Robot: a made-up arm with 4 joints. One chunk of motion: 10 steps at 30 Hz.
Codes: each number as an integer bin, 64 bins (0 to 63) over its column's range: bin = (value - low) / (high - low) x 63, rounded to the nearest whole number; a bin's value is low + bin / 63 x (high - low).
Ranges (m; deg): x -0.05..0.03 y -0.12..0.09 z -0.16..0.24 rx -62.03..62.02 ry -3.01..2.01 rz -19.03..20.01
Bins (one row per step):
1: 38 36 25 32 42 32
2: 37 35 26 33 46 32
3: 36 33 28 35 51 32
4: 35 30 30 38 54 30
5: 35 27 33 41 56 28
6: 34 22 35 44 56 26
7: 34 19 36 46 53 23
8: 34 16 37 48 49 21
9: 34 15 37 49 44 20
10: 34 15 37 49 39 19
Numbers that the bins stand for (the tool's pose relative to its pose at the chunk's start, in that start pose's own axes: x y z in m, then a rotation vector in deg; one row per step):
1: -0.0017 0.0000 -0.0013 0.98 0.34 0.80
2: -0.0030 -0.0033 0.0051 2.95 0.66 0.80
3: -0.0043 -0.0100 0.0178 6.89 1.05 0.80
4: -0.0056 -0.0200 0.0305 12.79 1.29 -0.44
5: -0.0056 -0.0300 0.0495 18.70 1.45 -1.68
6: -0.0068 -0.0467 0.0622 24.61 1.45 -2.92
7: -0.0068 -0.0567 0.0686 28.55 1.21 -4.78
8: -0.0068 -0.0667 0.0749 32.48 0.89 -6.02
9: -0.0068 -0.0700 0.0749 34.45 0.50 -6.64
10: -0.0068 -0.0700 0.0749 34.45 0.10 -7.26

